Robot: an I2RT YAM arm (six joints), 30 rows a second.
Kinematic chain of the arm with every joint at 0, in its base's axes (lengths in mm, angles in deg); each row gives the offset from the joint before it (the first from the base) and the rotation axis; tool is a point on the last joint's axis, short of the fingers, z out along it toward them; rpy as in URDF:
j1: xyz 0 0 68 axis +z
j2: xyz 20 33.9 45.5 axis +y
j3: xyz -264 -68.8 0 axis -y
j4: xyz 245 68.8 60 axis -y
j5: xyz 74 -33.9 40.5 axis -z
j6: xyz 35.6 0 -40.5 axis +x
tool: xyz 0 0 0 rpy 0 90 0
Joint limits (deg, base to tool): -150..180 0..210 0..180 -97..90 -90..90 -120..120
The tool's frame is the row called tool.
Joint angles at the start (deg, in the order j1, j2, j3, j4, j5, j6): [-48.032, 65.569, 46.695, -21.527, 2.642, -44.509]
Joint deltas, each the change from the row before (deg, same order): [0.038, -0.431, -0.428, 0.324, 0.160, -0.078]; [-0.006, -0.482, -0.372, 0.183, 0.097, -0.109]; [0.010, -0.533, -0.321, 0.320, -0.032, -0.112]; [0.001, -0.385, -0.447, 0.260, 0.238, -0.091]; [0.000, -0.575, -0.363, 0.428, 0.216, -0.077]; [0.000, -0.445, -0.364, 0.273, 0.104, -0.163]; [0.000, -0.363, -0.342, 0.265, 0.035, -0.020]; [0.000, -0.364, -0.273, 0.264, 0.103, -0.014]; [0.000, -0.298, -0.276, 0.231, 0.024, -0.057]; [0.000, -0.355, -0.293, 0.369, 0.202, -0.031]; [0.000, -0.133, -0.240, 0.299, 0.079, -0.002]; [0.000, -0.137, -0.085, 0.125, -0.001, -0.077]
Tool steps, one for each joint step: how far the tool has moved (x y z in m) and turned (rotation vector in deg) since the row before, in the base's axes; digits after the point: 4 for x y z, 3 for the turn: [-0.0009, 0.0011, -0.0003, -0.349, -0.095, -0.034]; [-0.0011, 0.0011, 0.0000, -0.311, -0.084, -0.011]; [-0.0009, 0.0011, 0.0007, -0.435, -0.303, 0.106]; [-0.0010, 0.0009, -0.0008, -0.291, 0.035, -0.126]; [-0.0011, 0.0010, 0.0007, -0.603, -0.280, -0.120]; [-0.0010, 0.0010, 0.0000, -0.385, -0.088, 0.019]; [-0.0008, 0.0008, -0.0002, -0.237, -0.163, -0.015]; [-0.0007, 0.0007, 0.0002, -0.313, -0.182, -0.073]; [-0.0006, 0.0007, -0.0002, -0.225, -0.123, 0.015]; [-0.0007, 0.0006, 0.0002, -0.417, -0.179, -0.143]; [-0.0003, 0.0002, -0.0005, -0.175, -0.092, -0.062]; [-0.0002, 0.0002, 0.0002, -0.169, -0.070, 0.046]
